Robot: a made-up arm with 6 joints.
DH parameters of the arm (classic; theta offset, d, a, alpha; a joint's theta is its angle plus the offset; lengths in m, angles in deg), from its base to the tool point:
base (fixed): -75.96 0 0.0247 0
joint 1: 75.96 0.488 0.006 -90
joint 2: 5.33 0 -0.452 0
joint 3: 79.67 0.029 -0.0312 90
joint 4: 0 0.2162 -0.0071 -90
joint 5: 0 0.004 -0.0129 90
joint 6: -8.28 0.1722 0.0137 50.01
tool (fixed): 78.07 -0.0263 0 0
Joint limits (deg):
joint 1: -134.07..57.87
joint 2: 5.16..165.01
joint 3: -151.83..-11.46
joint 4: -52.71..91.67
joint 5: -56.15..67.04
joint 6: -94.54..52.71
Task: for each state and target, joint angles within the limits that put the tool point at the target. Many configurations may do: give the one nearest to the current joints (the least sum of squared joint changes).
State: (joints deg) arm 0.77 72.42 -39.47 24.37 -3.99 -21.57
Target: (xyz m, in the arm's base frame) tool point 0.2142 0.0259 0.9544
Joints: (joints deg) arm 4.52 62.97 -56.10 24.08 -9.20 -20.46
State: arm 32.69 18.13 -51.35 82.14 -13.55 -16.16
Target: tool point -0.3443 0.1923 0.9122
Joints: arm -15.62 5.16 -76.56 84.34 32.67 -18.41
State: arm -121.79 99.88 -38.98 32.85 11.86 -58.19
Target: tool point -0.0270 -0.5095 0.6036
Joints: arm -98.87 115.33 -60.66 34.69 7.01 -56.36
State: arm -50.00 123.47 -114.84 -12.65 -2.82 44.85
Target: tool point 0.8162 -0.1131 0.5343
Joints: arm -10.90 160.42 -134.50 -11.10 -9.01 46.69
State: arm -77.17 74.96 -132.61 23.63 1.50 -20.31
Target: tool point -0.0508 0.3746 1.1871
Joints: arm -75.70 44.02 -140.87 23.86 -0.18 -20.09
